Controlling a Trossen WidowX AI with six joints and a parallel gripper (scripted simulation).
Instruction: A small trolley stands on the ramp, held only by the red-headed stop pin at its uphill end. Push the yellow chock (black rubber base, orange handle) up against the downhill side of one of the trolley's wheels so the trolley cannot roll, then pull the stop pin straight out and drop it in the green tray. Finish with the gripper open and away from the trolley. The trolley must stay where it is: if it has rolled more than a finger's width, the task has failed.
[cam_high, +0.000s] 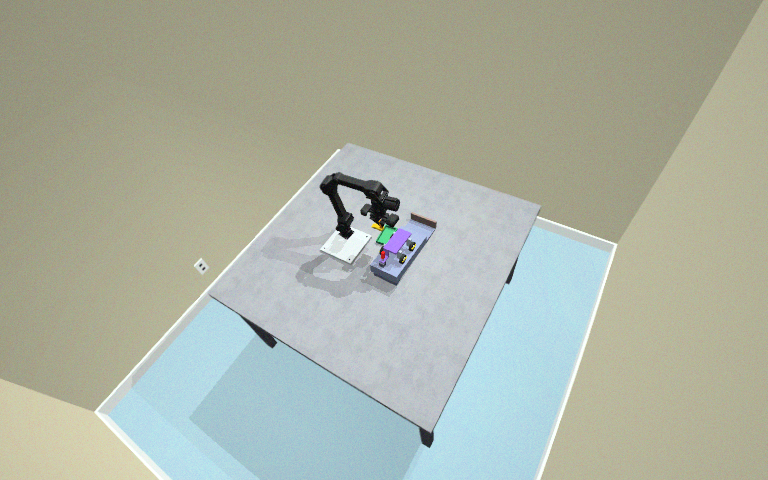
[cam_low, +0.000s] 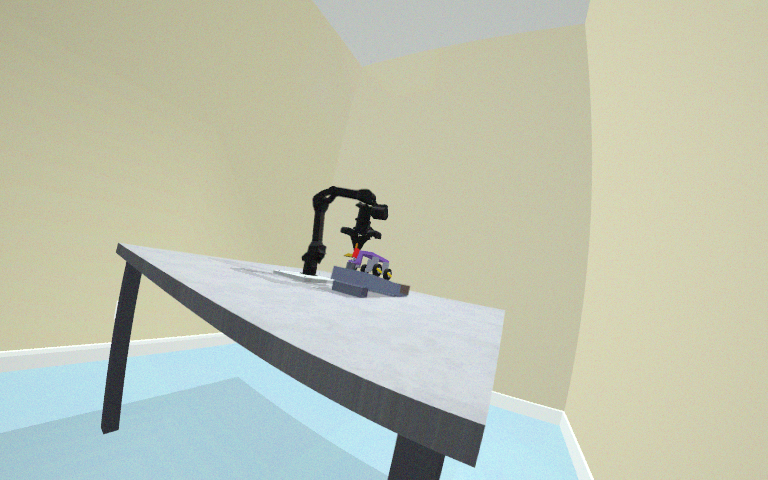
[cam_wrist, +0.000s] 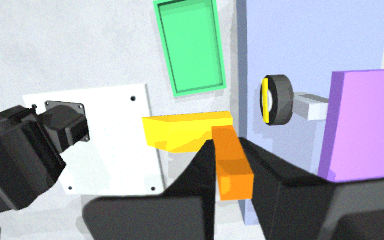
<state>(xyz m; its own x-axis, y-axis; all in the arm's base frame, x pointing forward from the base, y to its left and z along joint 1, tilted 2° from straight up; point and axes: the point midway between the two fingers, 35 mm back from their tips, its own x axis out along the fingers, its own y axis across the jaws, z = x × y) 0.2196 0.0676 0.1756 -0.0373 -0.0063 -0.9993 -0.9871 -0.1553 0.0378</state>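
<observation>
The stop pin is 130 mm to the right of my gripper tip, 110 mm ahead of it and 30 mm below it. Round my gripper tip: purple trolley: 120 mm ahead, 50 mm below, 30 mm to the right; yellow chock: 20 mm behind, 10 mm below; pale blue ramp: 120 mm below, 120 mm ahead, 20 mm to the right.
</observation>
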